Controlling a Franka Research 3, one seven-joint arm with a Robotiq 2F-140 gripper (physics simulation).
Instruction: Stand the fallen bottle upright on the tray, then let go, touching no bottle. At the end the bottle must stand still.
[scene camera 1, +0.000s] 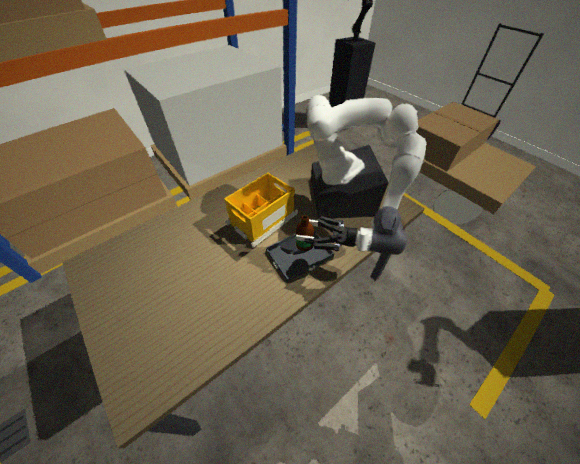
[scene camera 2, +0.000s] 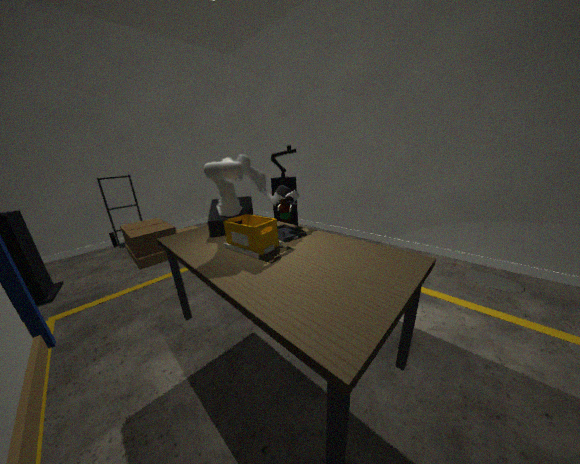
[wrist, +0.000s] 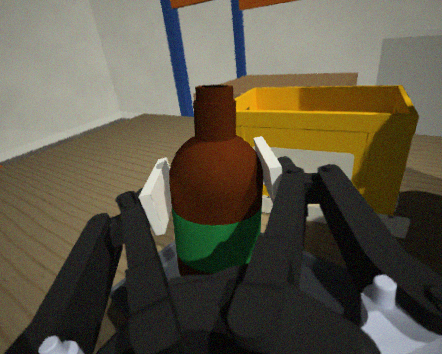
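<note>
The brown bottle with a green label (scene camera 1: 304, 230) (scene camera 2: 284, 209) (wrist: 216, 200) stands upright between the fingers, its neck pointing up. My gripper (scene camera 1: 306, 229) (scene camera 2: 285, 206) (wrist: 213, 163) comes in from the side, nearly level, and is shut on the bottle, with its pale pads at either side of the bottle's shoulder. The dark grey tray (scene camera 1: 280, 259) (scene camera 2: 290, 234) lies on the table below the bottle. In the scene camera 2 view the bottle's lower end appears a little above the tray. In the wrist view the bottle's base is hidden behind the gripper.
A yellow crate (scene camera 1: 257, 227) (scene camera 2: 262, 241) (wrist: 385, 165) with dividers stands beside the tray on a pale base, close to the bottle. The wooden table (scene camera 1: 190, 300) (scene camera 2: 340, 285) carries both. The arm's black pedestal (scene camera 1: 345, 202) is behind the crate and tray.
</note>
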